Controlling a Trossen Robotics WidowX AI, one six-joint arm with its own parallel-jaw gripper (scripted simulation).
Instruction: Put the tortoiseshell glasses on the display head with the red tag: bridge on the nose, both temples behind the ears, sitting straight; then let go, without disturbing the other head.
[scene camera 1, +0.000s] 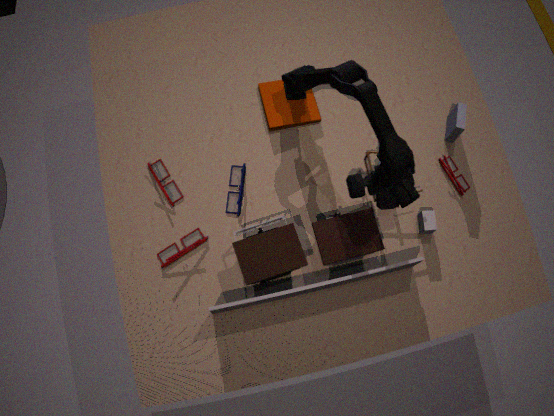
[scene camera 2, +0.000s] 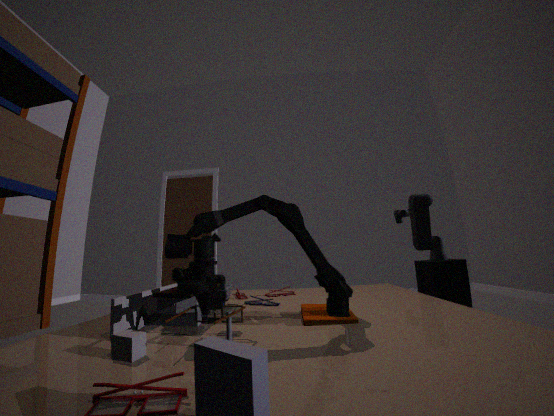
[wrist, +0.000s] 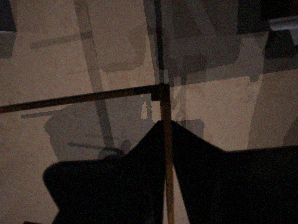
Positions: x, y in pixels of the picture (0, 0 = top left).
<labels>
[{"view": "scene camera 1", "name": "gripper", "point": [374, 191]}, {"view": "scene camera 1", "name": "head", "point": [277, 252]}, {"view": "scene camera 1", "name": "wall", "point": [306, 289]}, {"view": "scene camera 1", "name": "head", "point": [342, 238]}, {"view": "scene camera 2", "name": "gripper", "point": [204, 315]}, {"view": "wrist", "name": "gripper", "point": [165, 125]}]
</labels>
